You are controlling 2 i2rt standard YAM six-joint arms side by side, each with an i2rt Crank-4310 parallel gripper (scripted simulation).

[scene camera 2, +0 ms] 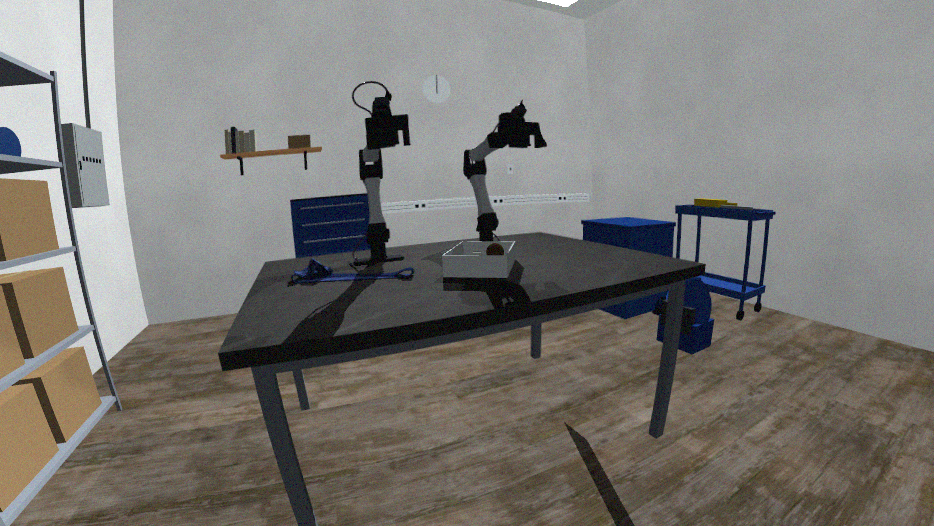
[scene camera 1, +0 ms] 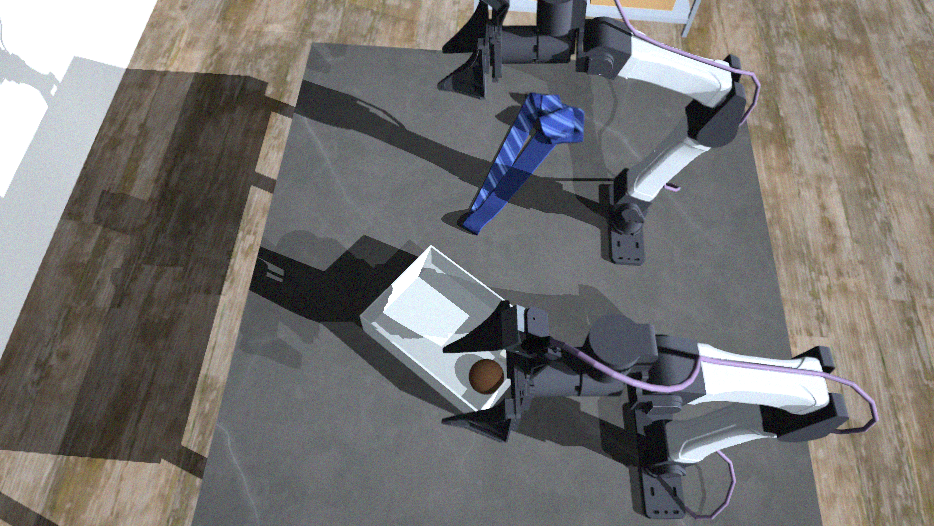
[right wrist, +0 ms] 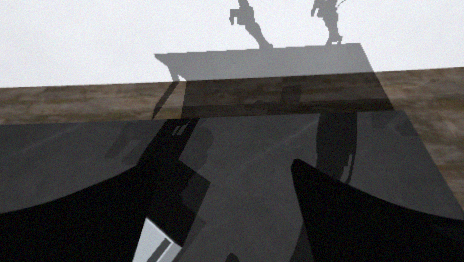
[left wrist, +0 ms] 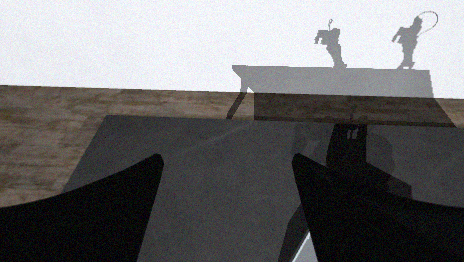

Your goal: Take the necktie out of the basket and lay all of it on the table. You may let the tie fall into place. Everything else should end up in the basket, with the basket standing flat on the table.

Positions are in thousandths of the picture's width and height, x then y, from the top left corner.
Labels:
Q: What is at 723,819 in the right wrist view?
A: My right gripper.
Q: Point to a brown ball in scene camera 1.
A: At 521,716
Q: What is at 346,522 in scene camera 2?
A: A blue striped necktie.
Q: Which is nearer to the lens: the white basket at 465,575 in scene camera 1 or the blue striped necktie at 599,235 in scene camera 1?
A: The white basket.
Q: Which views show my right gripper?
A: Scene camera 2, scene camera 1 and the right wrist view only.

